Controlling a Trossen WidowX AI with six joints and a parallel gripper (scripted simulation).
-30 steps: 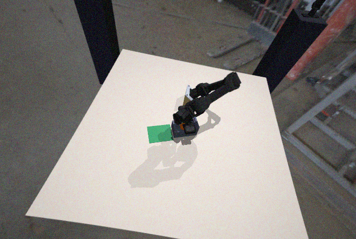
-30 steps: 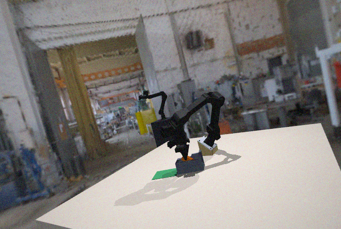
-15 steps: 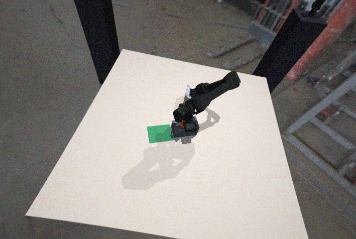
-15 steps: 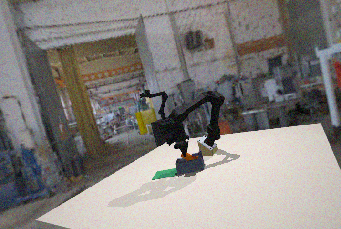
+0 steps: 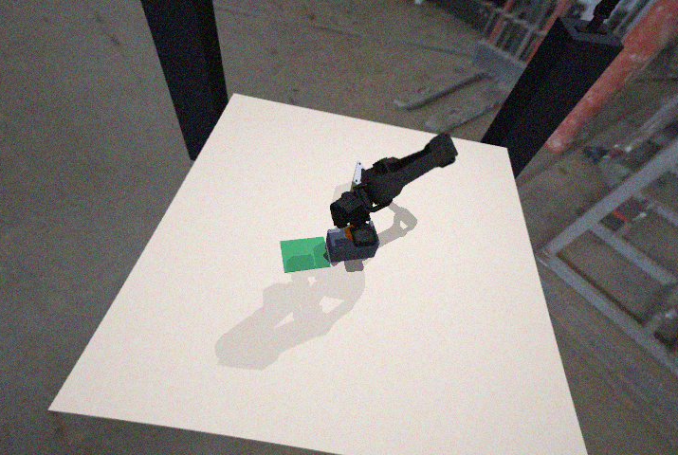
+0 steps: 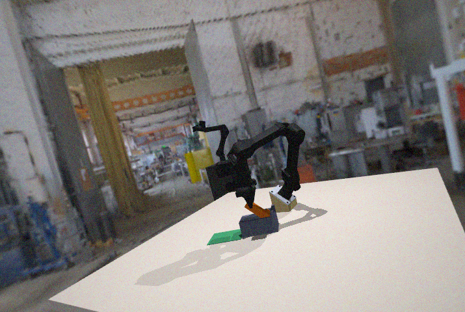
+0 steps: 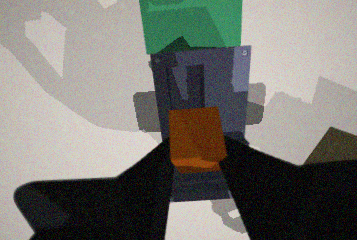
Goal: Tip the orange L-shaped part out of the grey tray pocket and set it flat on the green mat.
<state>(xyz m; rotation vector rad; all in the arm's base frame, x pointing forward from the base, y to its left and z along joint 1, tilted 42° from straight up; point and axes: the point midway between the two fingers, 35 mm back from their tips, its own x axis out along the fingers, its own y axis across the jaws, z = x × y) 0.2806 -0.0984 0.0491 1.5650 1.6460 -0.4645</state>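
Now: the green mat 140 mm to the right of my gripper tip, 130 mm below it and 30 mm ahead of it. The rest, counted from my gripper tip: orange L-shaped part 30 mm to the left, 30 mm below, 20 mm behind.
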